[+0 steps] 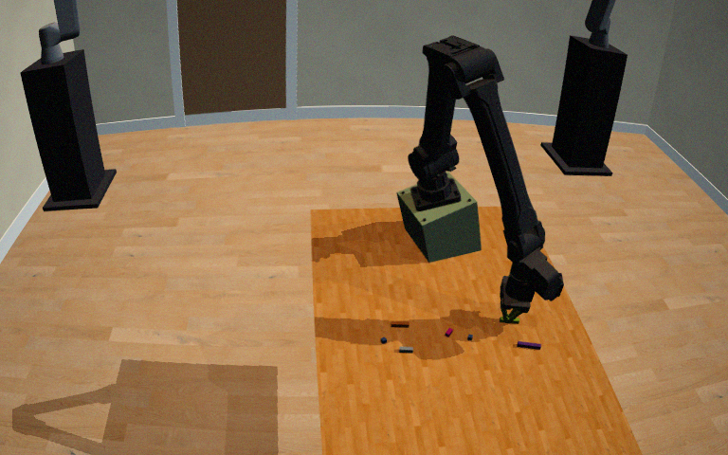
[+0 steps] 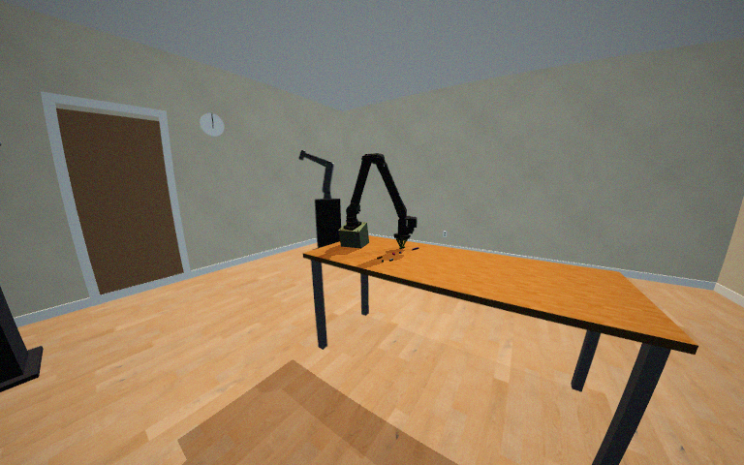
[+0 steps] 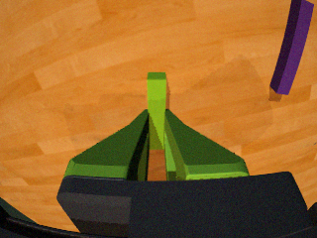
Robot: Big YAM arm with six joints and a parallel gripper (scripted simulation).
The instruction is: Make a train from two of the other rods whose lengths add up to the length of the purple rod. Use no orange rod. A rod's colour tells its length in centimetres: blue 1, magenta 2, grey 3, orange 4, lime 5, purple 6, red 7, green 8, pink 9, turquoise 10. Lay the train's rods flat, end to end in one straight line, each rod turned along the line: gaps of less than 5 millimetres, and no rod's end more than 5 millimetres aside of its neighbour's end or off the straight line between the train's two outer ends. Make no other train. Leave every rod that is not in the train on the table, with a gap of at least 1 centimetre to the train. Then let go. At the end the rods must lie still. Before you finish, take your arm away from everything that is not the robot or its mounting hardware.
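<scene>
Now: hand 20 mm short of the magenta rod and 150 mm to the left of it. The rest, counted from my hand: orange rod: 20 mm behind, 260 mm to the right; then purple rod: 90 mm ahead, 30 mm to the left; then lime rod: 10 mm to the left.
</scene>
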